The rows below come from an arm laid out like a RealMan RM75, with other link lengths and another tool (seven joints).
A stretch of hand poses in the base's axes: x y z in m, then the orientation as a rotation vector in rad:
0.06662 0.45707 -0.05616 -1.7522 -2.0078 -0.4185
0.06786 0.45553 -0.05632 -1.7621 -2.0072 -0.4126
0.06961 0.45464 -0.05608 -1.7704 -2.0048 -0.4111
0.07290 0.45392 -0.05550 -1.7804 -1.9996 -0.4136
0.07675 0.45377 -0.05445 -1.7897 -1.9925 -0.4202
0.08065 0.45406 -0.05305 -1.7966 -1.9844 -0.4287
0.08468 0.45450 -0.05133 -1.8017 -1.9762 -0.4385
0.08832 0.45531 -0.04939 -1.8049 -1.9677 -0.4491
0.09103 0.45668 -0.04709 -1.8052 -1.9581 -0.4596
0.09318 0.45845 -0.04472 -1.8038 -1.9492 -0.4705
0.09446 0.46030 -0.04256 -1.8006 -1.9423 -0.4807
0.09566 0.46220 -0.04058 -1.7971 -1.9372 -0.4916
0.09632 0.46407 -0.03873 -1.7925 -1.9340 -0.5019
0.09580 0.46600 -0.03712 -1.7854 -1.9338 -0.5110
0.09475 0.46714 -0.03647 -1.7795 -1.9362 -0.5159
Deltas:
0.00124 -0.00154 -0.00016 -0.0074 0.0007 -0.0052
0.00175 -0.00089 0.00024 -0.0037 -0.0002 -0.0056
0.00329 -0.00072 0.00058 -0.0014 -0.0012 -0.0084
0.00385 -0.00015 0.00105 0.0017 -0.0021 -0.0094
0.00390 0.00029 0.00140 0.0042 -0.0019 -0.0086
0.00403 0.00044 0.00172 0.0058 -0.0021 -0.0078
0.00364 0.00081 0.00194 0.0072 -0.0019 -0.0069
0.00271 0.00137 0.00230 0.0093 -0.0003 -0.0056
0.00215 0.00177 0.00237 0.0100 -0.0005 -0.0044
0.00128 0.00185 0.00216 0.0096 -0.0009 -0.0025
0.00120 0.00190 0.00198 0.0090 -0.0023 -0.0018
0.00066 0.00187 0.00185 0.0084 -0.0028 -0.0003
-0.00052 0.00193 0.00161 0.0076 -0.0033 0.0025
-0.00105 0.00114 0.00065 0.0039 -0.0027 0.0035

